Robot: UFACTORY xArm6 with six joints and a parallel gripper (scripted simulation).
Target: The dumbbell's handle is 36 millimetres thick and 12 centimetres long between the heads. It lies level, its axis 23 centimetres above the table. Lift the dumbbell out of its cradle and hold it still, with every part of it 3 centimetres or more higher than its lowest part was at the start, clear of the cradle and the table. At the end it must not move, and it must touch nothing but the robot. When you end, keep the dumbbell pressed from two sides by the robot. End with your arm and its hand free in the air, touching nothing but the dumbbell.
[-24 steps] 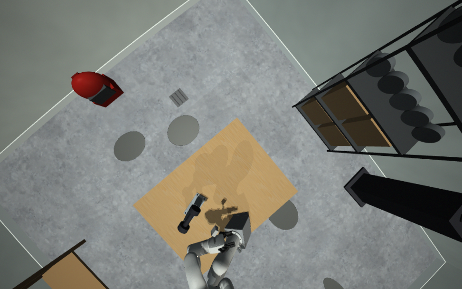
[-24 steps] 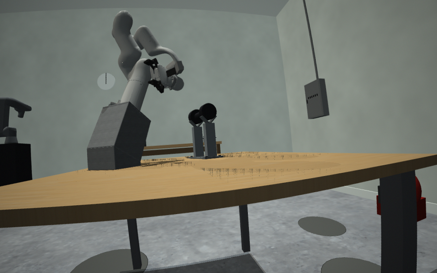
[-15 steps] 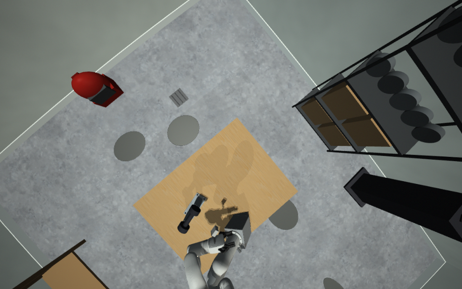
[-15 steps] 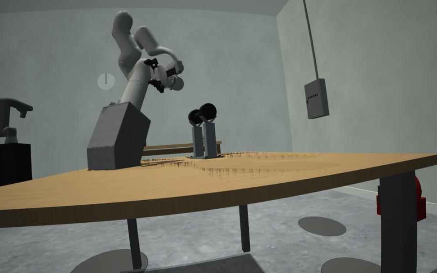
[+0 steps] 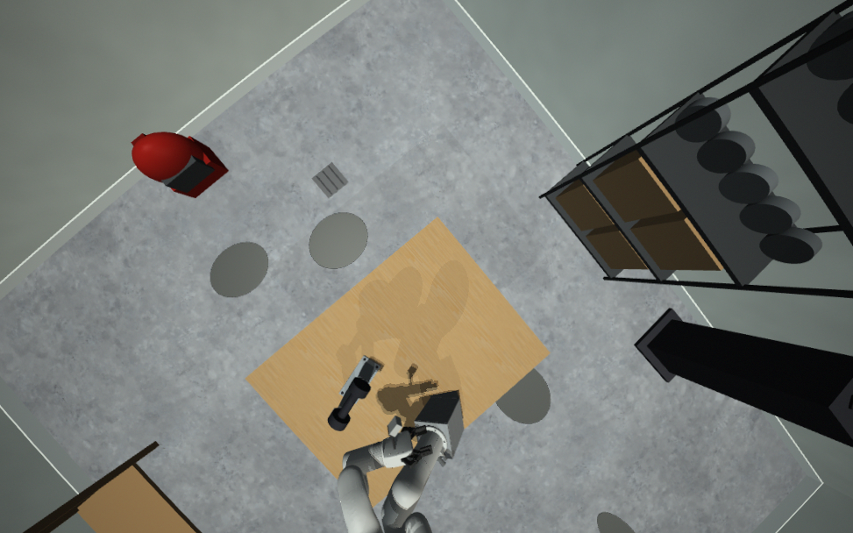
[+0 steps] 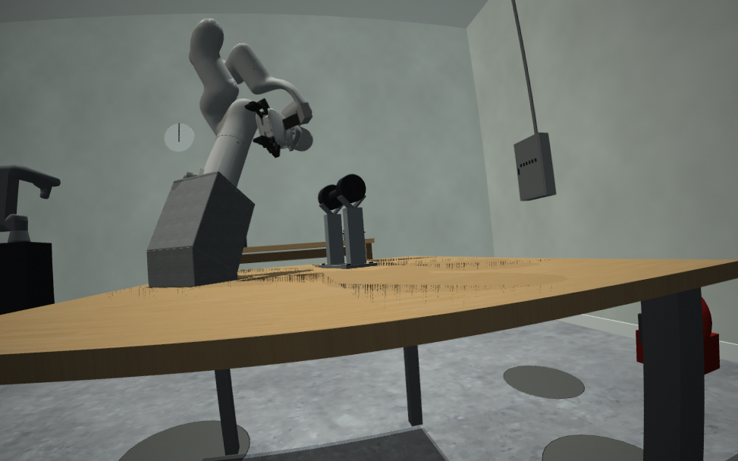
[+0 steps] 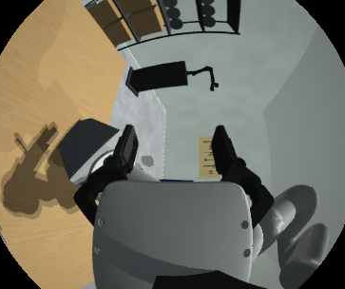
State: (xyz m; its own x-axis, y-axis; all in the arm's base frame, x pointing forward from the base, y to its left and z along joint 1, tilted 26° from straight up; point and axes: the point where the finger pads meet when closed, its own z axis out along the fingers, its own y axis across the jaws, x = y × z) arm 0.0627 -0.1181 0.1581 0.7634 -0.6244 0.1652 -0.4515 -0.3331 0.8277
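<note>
The black dumbbell lies 240 mm ahead of my hand, 190 mm to the left of it and 160 mm below it. Also, from my hand: grey two-post cradle 290 mm below, 240 mm ahead, 190 mm to the left.
</note>
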